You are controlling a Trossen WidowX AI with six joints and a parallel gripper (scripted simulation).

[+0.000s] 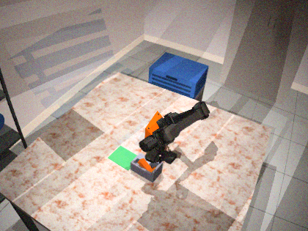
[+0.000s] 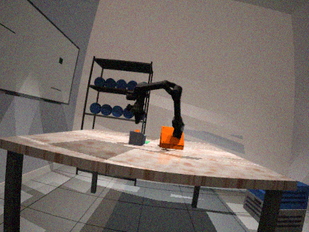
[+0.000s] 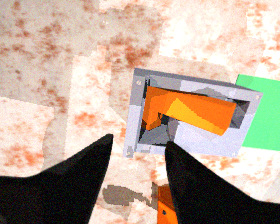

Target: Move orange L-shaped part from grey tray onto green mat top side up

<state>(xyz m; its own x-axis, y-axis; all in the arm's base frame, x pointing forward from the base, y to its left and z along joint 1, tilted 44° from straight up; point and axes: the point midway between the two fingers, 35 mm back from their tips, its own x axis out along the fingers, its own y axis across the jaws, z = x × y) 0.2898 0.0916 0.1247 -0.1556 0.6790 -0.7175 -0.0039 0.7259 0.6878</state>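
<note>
My gripper tip is 10 mm past the orange L-shaped part, 40 mm to the left of it and 100 mm above it. The rest, counted from my gripper tip: green mat (10 mm behind, 220 mm to the right, 160 mm below).
</note>
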